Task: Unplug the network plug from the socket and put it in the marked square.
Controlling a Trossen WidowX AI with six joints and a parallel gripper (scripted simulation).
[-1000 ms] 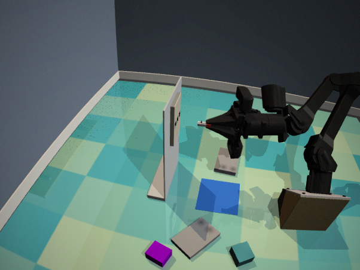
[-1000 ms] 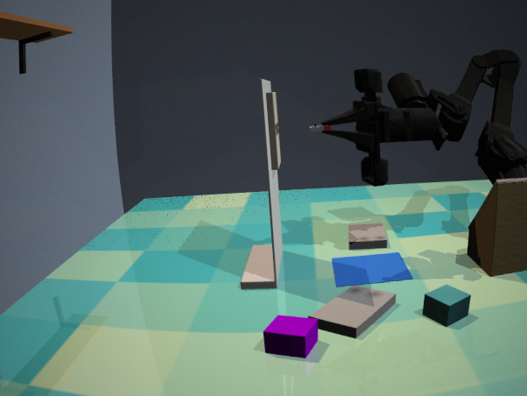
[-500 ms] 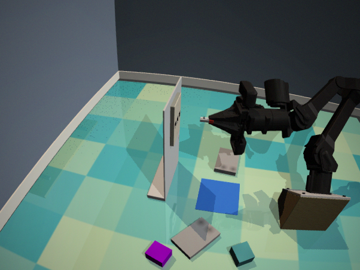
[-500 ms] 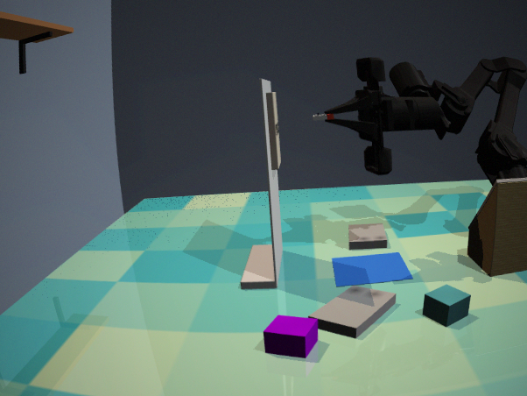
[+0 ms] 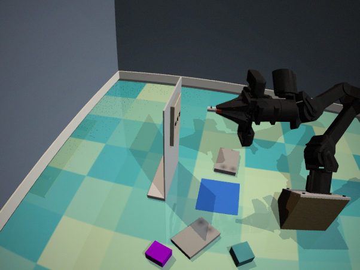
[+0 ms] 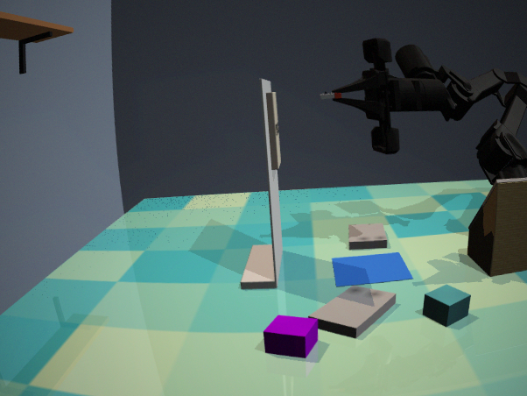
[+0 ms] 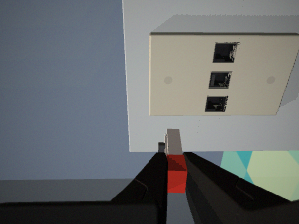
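My gripper tip is 270 mm above the blue marked square, 50 mm past it and 20 mm to the right of it. Round my gripper tip: red network plug: right at my gripper tip; then teal block: 250 mm below, 200 mm to the left, 150 mm behind; then upright panel: 130 mm below, 110 mm ahead, 10 mm to the left.
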